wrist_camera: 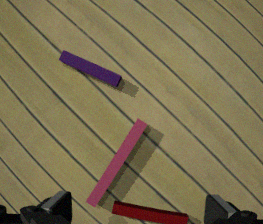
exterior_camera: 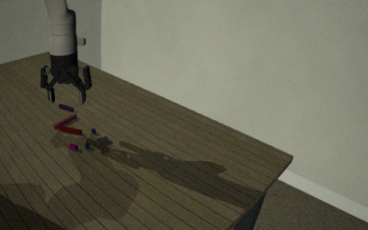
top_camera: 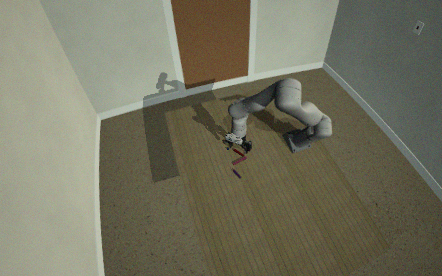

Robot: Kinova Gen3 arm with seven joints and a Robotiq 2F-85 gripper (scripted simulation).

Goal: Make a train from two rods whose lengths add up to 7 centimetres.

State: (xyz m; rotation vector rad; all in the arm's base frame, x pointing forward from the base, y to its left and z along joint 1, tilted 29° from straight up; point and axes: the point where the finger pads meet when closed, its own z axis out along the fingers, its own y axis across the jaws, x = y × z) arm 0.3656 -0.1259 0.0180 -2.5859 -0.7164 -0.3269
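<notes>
Now: hand 13 cm to the left of the grey rod and 8 cm above it. Round my hand: red rod (8 cm below, 3 cm to the right, 2 cm behind); purple rod (10 cm to the left, 8 cm below, 6 cm ahead); pink rod (8 cm below, 3 cm to the left).
</notes>
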